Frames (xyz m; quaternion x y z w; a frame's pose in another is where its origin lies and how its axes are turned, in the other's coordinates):
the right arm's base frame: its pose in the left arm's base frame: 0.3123 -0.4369 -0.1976 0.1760 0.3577 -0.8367 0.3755
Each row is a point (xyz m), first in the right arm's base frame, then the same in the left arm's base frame.
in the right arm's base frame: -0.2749 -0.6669 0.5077
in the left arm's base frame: -0.0235 -0.3616 0.6146
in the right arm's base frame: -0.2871 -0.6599 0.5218
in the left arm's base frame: -0.0106 -0.3690 0.6278
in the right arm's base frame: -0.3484 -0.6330 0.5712
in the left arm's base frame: 0.0486 -0.3867 0.6835
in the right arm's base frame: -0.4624 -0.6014 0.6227
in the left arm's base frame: 0.1459 -0.3817 0.7681
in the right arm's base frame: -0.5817 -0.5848 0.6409
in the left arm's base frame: 0.2362 -0.3427 0.8399
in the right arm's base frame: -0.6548 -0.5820 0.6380
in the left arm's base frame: 0.2864 -0.3052 0.8778
